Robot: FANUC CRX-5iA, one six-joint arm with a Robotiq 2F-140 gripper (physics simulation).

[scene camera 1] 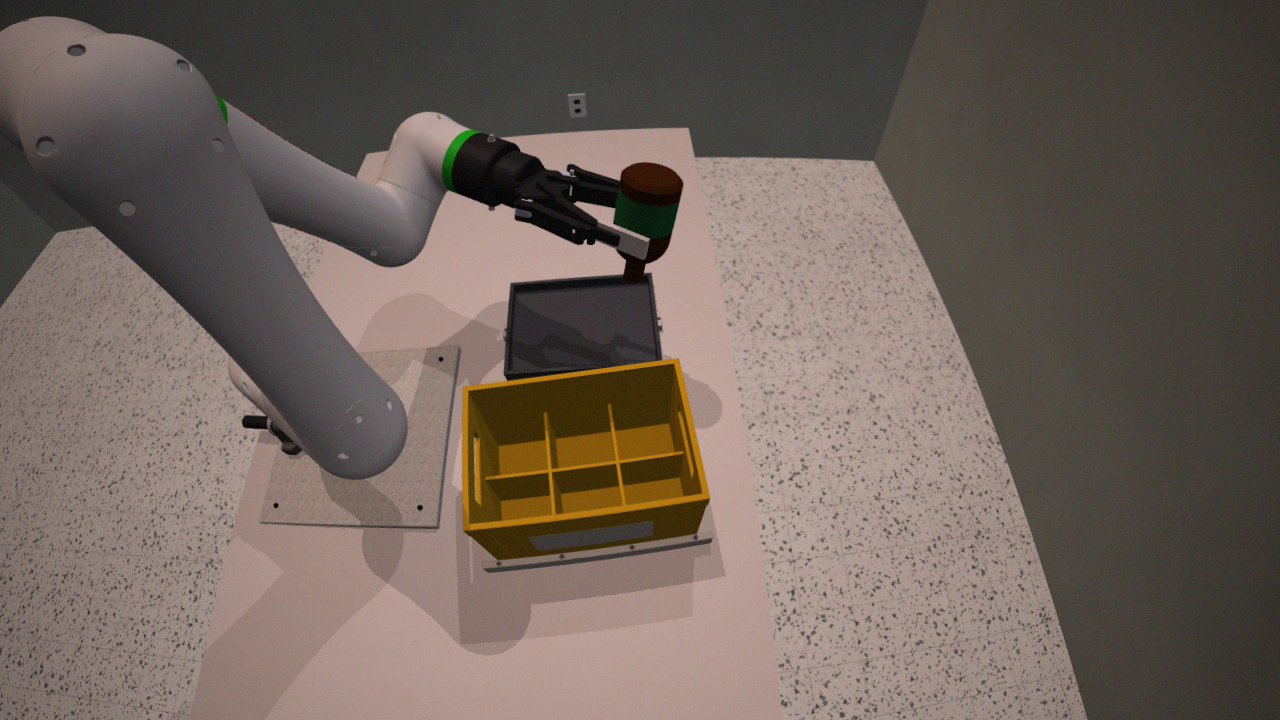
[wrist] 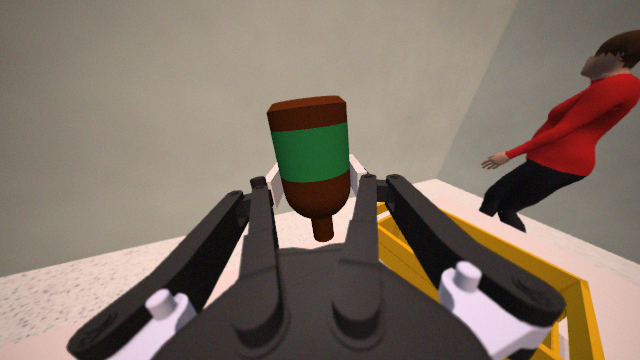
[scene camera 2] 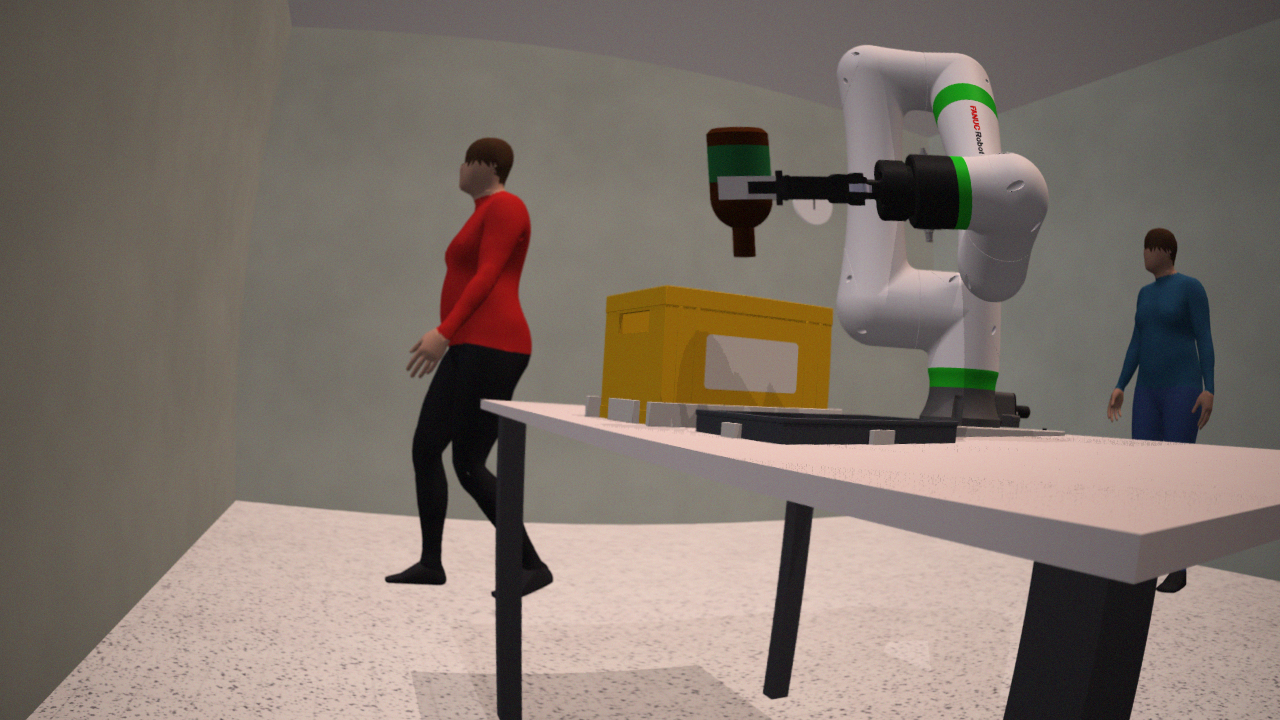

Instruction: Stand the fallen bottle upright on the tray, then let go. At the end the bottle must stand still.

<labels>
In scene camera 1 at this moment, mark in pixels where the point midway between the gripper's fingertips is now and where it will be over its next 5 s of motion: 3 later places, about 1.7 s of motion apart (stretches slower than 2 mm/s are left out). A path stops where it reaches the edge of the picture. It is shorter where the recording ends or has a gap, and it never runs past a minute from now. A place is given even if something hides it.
My gripper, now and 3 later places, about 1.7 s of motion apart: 660, 234; 660, 237; 660, 240; 611, 230
</labels>
